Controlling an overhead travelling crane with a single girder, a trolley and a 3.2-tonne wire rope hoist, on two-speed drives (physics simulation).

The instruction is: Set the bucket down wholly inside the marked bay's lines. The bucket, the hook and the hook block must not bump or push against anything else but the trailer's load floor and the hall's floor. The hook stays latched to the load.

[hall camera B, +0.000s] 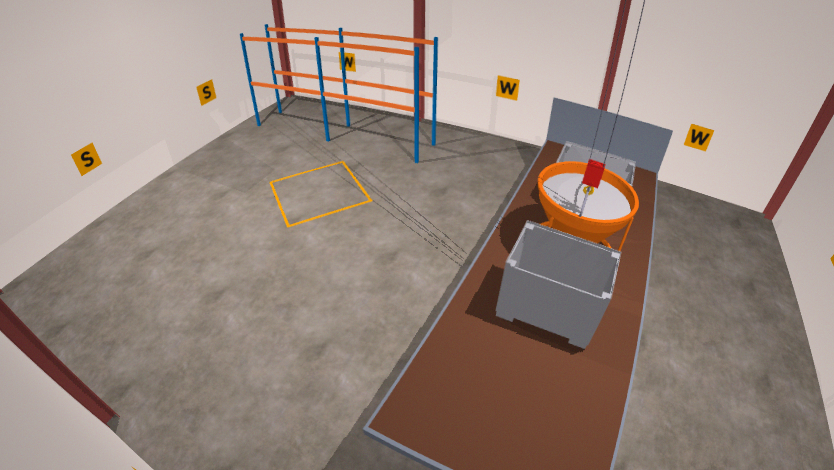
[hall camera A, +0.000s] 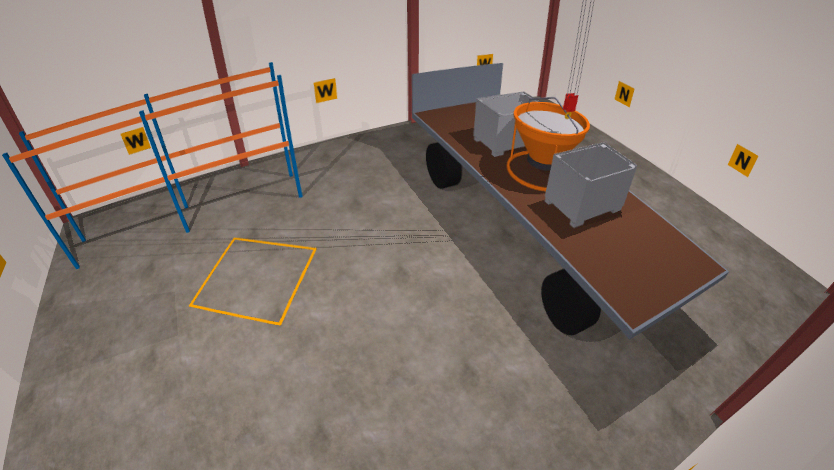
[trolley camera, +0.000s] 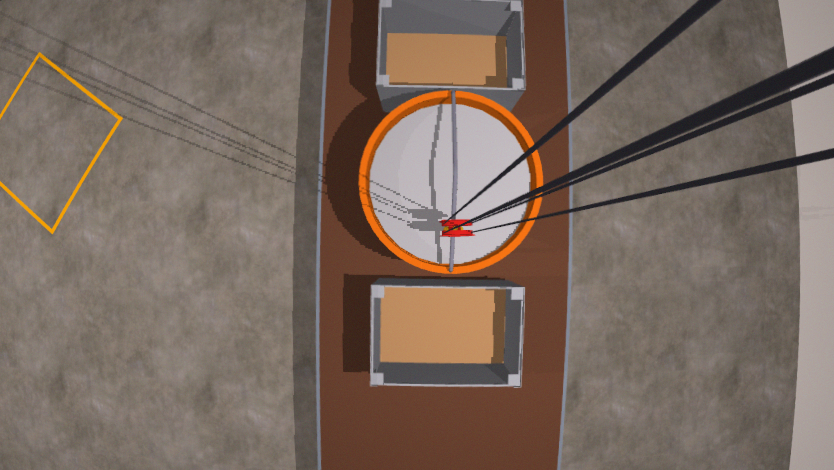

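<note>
The orange bucket is upright on or close above the trailer's load floor; whether its foot ring touches is unclear. My hook is latched on its grey bail, under the red hook block. In the trolley view the block is off the bucket's centre, towards the bin at the tail side. The marked bay, an orange outline, lies on the hall floor beside the trailer.
One grey bin stands close on the bucket's tail side. Another bin stands close on the headboard side. The headboard rises behind it. A blue and orange rack stands beyond the bay.
</note>
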